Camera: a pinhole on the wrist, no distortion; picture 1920 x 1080 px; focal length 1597.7 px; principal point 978.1 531.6 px. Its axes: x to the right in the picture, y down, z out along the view. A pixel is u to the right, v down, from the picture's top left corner.
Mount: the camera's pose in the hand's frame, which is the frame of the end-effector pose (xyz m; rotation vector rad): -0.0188 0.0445 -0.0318 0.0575 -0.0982 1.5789
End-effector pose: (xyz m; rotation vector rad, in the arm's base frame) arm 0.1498 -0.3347 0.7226 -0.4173 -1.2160 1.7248
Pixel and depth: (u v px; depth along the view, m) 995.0 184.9 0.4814
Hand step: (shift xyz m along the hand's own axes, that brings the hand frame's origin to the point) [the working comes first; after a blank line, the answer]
In the camera's frame: 0.0051 -0.1045 0.4814

0.0734 0.0028 0.4503
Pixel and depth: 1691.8 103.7 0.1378
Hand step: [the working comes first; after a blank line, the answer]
In the camera's frame: 0.0616 -0.0369 0.1378

0.0139 0.0924 0.1123
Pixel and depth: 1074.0 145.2 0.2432
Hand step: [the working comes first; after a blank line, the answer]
In the camera's frame: 0.0146 -0.0588 0.2432

0.0337 0.0354 0.2131
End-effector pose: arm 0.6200 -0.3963 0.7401 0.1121 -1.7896 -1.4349
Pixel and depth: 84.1 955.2 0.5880
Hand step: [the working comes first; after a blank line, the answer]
In the camera's frame: -0.3290 0.1559 0.5880

-0.1860 -0.3424 0.5165
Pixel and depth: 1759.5 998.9 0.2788
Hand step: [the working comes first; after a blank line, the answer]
In the camera's frame: 0.1364 0.0815 0.2788

-0.1089 0.1519 0.2569
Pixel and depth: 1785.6 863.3 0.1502
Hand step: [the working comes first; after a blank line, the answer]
In the camera's frame: 0.0759 0.0312 0.1502

-0.0546 0.1049 0.1243
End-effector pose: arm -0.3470 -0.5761 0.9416 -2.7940 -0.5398 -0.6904
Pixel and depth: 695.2 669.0 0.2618
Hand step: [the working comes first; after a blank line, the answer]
In the camera's frame: -0.0464 0.0225 0.2618

-0.0474 -0.0277 0.2235
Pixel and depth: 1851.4 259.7 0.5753
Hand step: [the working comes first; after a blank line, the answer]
In the camera's frame: 0.3145 -0.0979 0.5753

0.0611 0.3013 0.5741
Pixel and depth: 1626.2 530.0 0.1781
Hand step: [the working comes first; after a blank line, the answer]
In the camera's frame: 0.0722 -0.0002 0.1781

-0.0239 0.0988 0.1525
